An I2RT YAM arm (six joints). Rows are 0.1 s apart.
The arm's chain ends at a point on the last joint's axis. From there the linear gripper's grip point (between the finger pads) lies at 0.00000 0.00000 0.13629 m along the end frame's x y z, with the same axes.
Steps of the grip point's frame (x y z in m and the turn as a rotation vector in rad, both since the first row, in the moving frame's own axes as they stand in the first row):
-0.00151 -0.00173 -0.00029 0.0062 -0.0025 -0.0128
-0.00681 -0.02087 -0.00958 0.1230 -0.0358 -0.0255
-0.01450 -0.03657 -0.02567 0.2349 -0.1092 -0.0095
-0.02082 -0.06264 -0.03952 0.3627 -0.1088 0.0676
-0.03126 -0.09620 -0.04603 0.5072 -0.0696 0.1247
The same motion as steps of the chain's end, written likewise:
-0.00116 -0.00089 -0.00029 0.0062 -0.0025 -0.0128
-0.00173 -0.00422 -0.00846 0.1230 -0.0358 -0.0255
0.00037 -0.00498 -0.02112 0.2349 -0.1092 -0.0095
-0.00800 -0.01392 -0.02987 0.3627 -0.1088 0.0676
-0.02642 -0.02965 -0.02858 0.5072 -0.0696 0.1247

